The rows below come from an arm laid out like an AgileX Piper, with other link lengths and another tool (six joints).
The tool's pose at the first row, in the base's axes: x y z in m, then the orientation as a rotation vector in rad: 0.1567 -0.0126 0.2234 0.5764 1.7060 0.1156
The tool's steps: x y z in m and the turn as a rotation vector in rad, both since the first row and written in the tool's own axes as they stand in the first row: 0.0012 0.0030 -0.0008 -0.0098 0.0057 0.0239; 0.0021 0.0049 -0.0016 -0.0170 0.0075 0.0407; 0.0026 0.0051 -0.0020 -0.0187 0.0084 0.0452; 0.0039 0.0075 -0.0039 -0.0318 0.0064 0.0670; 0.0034 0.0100 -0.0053 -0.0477 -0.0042 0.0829; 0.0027 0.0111 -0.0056 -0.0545 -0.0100 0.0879; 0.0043 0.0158 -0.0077 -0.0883 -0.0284 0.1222; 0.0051 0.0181 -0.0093 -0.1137 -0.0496 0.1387; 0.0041 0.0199 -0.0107 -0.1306 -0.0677 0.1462; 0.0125 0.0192 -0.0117 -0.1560 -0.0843 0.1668
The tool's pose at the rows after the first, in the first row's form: 0.1567 -0.0093 0.2237 0.5898 1.7035 0.1427; 0.1565 -0.0071 0.2238 0.5989 1.6995 0.1614; 0.1561 -0.0066 0.2235 0.6015 1.6988 0.1663; 0.1549 -0.0035 0.2237 0.6102 1.6886 0.1923; 0.1544 -0.0012 0.2254 0.6115 1.6712 0.2136; 0.1546 -0.0005 0.2265 0.6105 1.6631 0.2210; 0.1539 0.0048 0.2274 0.6135 1.6295 0.2675; 0.1530 0.0075 0.2279 0.6075 1.5997 0.2932; 0.1523 0.0090 0.2298 0.6004 1.5771 0.3064; 0.1503 0.0123 0.2223 0.5979 1.5502 0.3361
